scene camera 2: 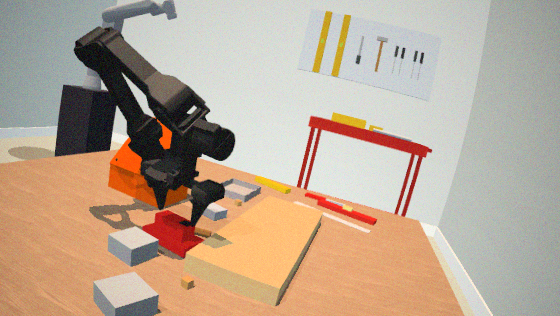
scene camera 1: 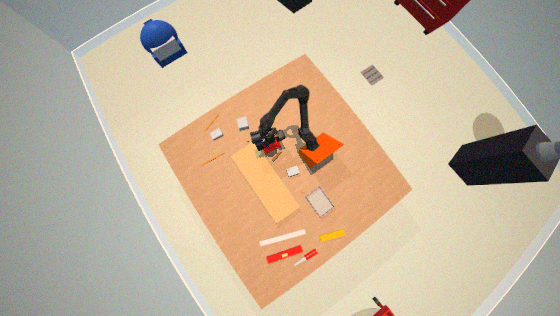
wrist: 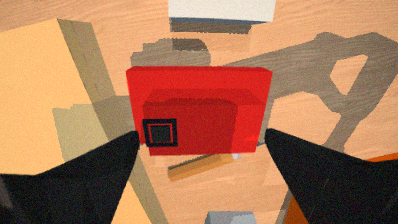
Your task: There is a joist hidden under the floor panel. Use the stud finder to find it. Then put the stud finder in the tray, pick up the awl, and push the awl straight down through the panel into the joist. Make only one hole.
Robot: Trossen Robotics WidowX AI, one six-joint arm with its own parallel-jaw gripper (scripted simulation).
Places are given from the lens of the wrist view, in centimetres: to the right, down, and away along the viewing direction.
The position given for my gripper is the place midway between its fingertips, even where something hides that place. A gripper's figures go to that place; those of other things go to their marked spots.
my gripper [wrist: 203,135]: 0, 2, 11
stud finder [wrist: 180,110]: -1, 0, 10
awl [wrist: 187,169]: -1, 7, 18
The marked spots on the stud finder and the awl are 11 cm apart.
